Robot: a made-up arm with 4 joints.
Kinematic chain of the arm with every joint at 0, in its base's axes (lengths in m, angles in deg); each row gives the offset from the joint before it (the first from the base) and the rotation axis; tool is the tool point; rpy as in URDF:
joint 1: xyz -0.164 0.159 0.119 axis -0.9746 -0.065 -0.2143
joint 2: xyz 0 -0.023 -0.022 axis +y
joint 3: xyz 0.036 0 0.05 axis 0.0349 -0.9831 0.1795
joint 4: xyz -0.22 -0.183 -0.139 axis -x
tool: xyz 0.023 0.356 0.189 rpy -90 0 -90
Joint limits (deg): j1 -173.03..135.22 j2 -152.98..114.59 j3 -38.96..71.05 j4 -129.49..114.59
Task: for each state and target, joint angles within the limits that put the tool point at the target. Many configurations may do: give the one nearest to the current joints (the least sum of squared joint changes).
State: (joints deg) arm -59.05 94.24 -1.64 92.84
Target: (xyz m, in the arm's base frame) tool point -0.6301 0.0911 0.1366
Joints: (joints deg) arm -29.72 91.96 15.58 87.77
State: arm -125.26 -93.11 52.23 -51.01
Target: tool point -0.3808 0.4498 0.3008
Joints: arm -168.62 -103.15 39.53 -64.71
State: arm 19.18 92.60 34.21 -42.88
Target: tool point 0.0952 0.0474 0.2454
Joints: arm -2.86 114.59 29.25 -44.15
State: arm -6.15 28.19 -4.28 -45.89
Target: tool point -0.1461 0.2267 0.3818
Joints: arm 6.59 31.36 -7.19 -25.61
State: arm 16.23 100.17 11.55 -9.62
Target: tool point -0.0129 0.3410 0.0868
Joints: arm 42.17 109.29 -9.92 8.57
